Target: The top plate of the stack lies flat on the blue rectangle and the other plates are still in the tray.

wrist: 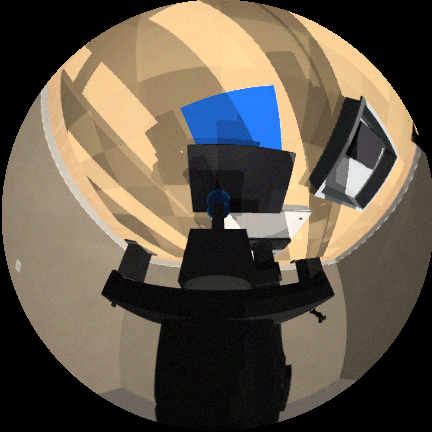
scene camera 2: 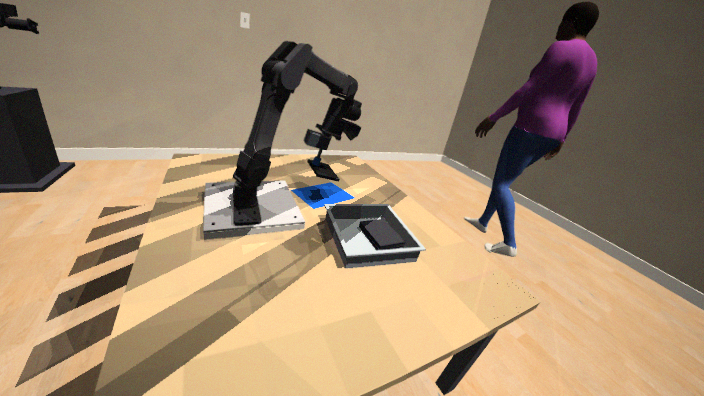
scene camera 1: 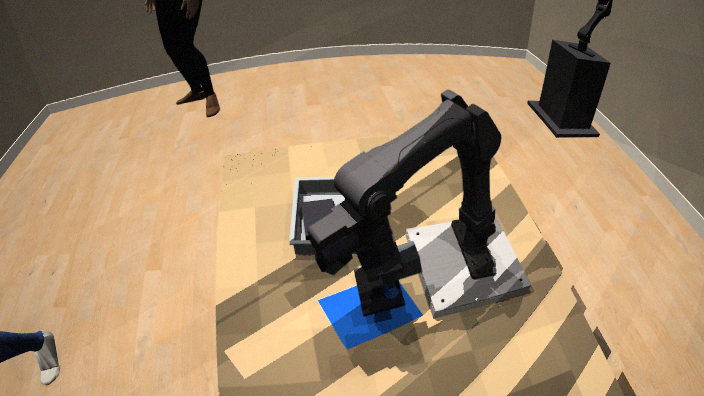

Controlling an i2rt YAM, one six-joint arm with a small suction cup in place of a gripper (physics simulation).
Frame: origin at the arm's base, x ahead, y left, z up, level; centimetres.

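Where they show: hand, its tool point: (wrist: 217,195) (scene camera 2: 314,166) (scene camera 1: 392,295); arm's base, origin of its link: (wrist: 260,242) (scene camera 2: 246,205) (scene camera 1: 473,248).
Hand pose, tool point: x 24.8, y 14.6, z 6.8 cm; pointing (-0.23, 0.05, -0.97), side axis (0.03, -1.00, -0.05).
Observation:
Things, the pixels of their centre, and the offset from my tool point. "*": a spot on its surface instead. Level surfaces: height alone.
- dark flat plate, middle of its body: (wrist: 241,181) (scene camera 1: 378,286) (scene camera 2: 323,170) dx +2.4, dy -2.8, dz -0.2 cm
- blue rectangle, a spot on its surface: (wrist: 262,112) (scene camera 2: 342,197) * dx +10.3, dy -6.3, dz -9.8 cm
- grey tray, middle of its body: (scene camera 1: 335,214) (scene camera 2: 369,232) (wrist: 363,164) dx +8.3, dy -32.6, dz -7.4 cm
- wooden table, height of its surface: dz -9.9 cm
My suction cup (scene camera 1: 391,291) (scene camera 2: 315,162) (wrist: 218,202) is blue and holds a dark flat plate (scene camera 1: 375,301) (scene camera 2: 326,171) (wrist: 260,175) by its upper face, nearer one end. The held plate hangs in the air, apart from the table, and looks roughly level. In scene camera 1 and the wrist view it covers part of the blue rectangle (scene camera 1: 340,320) (scene camera 2: 339,193) (wrist: 262,112). The other dark plates (scene camera 1: 316,212) (scene camera 2: 382,234) (wrist: 367,142) lie stacked in the grey tray (scene camera 1: 294,215) (scene camera 2: 385,260) (wrist: 340,135); their number cannot be told.
The arm's grey metal base plate (scene camera 1: 437,265) (scene camera 2: 280,212) (wrist: 265,222) lies beside the blue rectangle. The tray stands close to the rectangle on its other side. Striped shadows cross the wooden table (scene camera 1: 237,230) (scene camera 2: 280,320). People (scene camera 1: 185,50) (scene camera 2: 555,95) stand away from the table.

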